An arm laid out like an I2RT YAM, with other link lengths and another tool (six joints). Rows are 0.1 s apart.
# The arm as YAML. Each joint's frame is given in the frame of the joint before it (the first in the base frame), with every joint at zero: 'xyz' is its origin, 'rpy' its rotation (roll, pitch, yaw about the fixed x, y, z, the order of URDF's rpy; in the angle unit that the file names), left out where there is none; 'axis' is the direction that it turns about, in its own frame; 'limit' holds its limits. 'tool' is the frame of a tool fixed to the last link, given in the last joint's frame.
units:
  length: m
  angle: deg
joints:
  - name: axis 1
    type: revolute
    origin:
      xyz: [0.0, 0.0, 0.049]
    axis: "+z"
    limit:
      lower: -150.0
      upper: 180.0
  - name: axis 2
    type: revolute
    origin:
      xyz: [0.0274, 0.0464, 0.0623]
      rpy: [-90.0, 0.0, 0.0]
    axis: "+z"
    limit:
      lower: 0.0
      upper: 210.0
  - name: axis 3
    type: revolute
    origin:
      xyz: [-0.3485, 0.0, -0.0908]
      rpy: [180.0, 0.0, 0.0]
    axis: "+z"
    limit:
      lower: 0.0
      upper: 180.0
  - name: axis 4
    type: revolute
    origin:
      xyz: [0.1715, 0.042, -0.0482]
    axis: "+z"
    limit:
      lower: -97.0
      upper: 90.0
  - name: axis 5
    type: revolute
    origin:
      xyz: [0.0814, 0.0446, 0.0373]
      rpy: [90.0, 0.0, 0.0]
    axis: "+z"
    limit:
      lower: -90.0
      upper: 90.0
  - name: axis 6
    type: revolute
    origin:
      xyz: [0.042, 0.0, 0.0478]
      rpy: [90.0, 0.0, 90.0]
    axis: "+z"
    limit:
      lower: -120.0
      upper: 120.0
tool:
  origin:
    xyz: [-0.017, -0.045, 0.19]
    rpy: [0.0, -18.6, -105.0]
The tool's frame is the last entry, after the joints.
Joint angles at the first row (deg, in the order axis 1, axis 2, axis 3, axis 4, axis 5, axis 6):
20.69, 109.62, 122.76, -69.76, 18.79, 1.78
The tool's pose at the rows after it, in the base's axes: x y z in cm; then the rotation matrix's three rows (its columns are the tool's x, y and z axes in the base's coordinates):
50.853 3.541 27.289; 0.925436 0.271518 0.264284; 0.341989 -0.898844 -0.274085; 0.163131 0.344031 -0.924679
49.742 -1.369 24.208; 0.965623 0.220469 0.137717; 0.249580 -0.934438 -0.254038; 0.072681 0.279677 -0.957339
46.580 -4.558 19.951; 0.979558 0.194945 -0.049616; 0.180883 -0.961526 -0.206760; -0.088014 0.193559 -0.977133
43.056 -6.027 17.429; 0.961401 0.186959 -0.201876; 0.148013 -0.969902 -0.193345; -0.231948 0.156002 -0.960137
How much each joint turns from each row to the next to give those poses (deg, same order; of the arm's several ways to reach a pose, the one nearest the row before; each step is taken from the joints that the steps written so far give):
-7.52, 0.79, 0.00, -1.50, -3.06, 0.00
-7.10, 2.01, 0.00, -3.72, -3.81, 0.00
-5.43, 2.89, -0.02, -6.99, -3.80, -0.02
-2.16, 1.74, -0.03, -6.80, -0.48, -0.04

